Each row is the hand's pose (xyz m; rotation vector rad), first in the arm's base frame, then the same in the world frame.
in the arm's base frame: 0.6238 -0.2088 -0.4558 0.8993 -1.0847 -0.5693
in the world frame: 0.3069 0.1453 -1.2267 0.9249 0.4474 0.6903
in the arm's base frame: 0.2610 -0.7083 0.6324 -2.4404 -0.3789 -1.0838
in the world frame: 1.0748 0.5817 -0.3405 -1.4448 -1.8507 0.5835
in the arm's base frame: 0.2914 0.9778 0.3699 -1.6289 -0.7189 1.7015
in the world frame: -0.5636 0.2199 -0.0279 -0.0074 1.1800 -2.2817
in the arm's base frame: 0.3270 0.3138 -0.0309 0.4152 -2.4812 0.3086
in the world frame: -0.0212 0.0966 -0.5696 1.9890 -0.8107 0.9028
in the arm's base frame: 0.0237 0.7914 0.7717 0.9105 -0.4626 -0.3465
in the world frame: -0.2387 0.2760 0.3710 0.5681 0.9623 0.9540
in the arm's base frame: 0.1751 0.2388 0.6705 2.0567 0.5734 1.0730
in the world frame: 0.2176 0.4090 0.0354 -1.1532 -2.6791 -0.7257
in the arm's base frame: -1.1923 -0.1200 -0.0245 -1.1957 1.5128 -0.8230
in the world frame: 0.8364 -1.0372 0.1200 -2.4504 0.2884 0.6654
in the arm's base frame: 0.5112 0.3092 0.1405 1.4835 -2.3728 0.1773
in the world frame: -0.0412 0.3454 -0.5372 2.3612 -0.0952 0.2624
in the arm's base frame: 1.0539 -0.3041 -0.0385 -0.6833 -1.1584 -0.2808
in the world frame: 0.3427 0.7479 -1.1643 0.1789 -0.7255 1.4921
